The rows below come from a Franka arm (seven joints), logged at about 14 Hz.
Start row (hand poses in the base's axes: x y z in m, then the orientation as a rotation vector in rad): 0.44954 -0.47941 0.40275 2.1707 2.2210 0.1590
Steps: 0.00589 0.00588 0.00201 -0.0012 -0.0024 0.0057; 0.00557 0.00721 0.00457 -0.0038 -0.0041 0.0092; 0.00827 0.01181 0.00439 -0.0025 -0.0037 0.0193; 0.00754 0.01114 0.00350 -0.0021 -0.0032 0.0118; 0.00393 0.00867 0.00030 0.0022 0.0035 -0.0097; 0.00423 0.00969 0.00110 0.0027 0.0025 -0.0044; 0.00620 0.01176 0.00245 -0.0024 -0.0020 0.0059; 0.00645 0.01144 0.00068 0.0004 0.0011 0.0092; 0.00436 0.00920 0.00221 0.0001 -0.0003 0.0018; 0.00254 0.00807 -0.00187 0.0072 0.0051 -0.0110; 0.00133 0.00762 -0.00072 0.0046 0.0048 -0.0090
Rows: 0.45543 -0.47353 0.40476 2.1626 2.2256 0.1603; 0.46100 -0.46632 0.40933 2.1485 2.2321 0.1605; 0.46927 -0.45451 0.41372 2.1242 2.2504 0.1621; 0.47681 -0.44337 0.41722 2.1085 2.2607 0.1634; 0.48074 -0.43470 0.41752 2.1221 2.2529 0.1620; 0.48497 -0.42501 0.41862 2.1296 2.2505 0.1624; 0.49117 -0.41325 0.42107 2.1209 2.2549 0.1619; 0.49762 -0.40181 0.42175 2.1116 2.2657 0.1616; 0.50198 -0.39261 0.42396 2.1095 2.2675 0.1621; 0.50452 -0.38454 0.42209 2.1279 2.2611 0.1650; 0.50585 -0.37692 0.42137 2.1427 2.2556 0.1652
